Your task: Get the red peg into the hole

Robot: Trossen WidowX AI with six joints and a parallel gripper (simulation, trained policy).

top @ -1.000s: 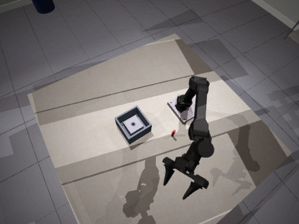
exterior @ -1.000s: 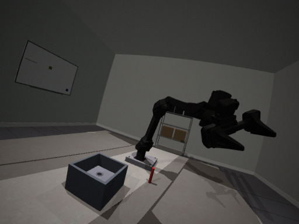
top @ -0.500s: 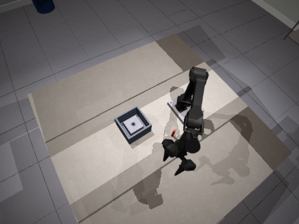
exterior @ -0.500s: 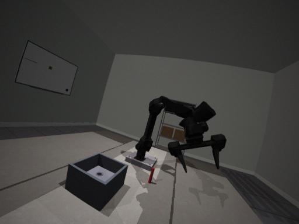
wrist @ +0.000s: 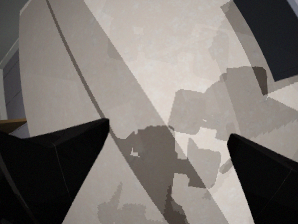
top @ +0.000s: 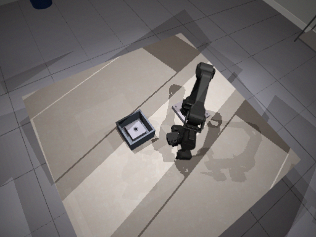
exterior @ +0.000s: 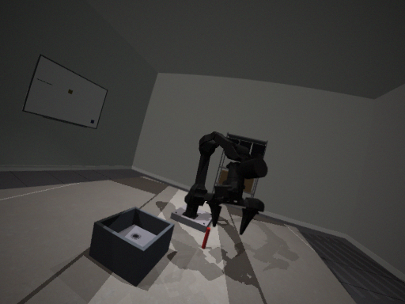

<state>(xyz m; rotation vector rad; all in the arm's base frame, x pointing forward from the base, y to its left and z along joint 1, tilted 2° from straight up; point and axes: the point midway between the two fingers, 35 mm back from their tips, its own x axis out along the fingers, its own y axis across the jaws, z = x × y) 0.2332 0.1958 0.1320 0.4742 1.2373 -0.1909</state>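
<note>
Now: gripper tip 90 mm past the red peg, 70 mm to the left of it and 100 mm above it. Also, from my gripper tip: dark box (100 mm ahead, 230 mm to the right, 110 mm below).
</note>
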